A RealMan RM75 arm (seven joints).
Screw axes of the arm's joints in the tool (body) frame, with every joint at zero. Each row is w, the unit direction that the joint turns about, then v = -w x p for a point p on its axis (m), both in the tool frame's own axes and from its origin. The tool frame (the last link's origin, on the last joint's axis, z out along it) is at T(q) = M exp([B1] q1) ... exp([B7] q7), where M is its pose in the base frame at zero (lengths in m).
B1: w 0 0 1 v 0 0 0
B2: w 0 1 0 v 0.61 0 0
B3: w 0 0 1 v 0 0 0
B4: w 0 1 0 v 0.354 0 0
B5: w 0 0 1 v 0 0 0
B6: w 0 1 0 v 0.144 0 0
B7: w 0 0 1 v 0 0 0
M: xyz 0 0 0.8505 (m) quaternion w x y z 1 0 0 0
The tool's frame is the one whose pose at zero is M.
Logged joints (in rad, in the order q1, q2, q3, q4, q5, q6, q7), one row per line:
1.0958 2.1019 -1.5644 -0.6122 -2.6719 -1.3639 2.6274
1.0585 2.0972 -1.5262 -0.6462 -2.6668 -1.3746 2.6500
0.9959 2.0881 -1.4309 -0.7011 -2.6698 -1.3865 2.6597
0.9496 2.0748 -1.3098 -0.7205 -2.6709 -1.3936 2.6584
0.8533 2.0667 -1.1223 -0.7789 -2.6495 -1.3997 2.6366
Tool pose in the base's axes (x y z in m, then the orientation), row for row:
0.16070 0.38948 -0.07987 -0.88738 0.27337 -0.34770 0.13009
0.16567 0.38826 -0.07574 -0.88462 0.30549 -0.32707 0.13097
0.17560 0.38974 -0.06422 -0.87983 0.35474 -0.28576 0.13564
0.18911 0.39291 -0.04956 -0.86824 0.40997 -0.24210 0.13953
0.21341 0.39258 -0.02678 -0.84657 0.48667 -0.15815 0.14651
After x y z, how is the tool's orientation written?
As a quaternion, x y z w.
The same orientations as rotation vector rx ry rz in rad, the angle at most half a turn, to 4 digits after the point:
-2.5782 0.7942 -1.0102
-2.5689 0.8871 -0.9498
-2.5482 1.0274 -0.8276
-2.5091 1.1848 -0.6996
-2.4369 1.4009 -0.4552

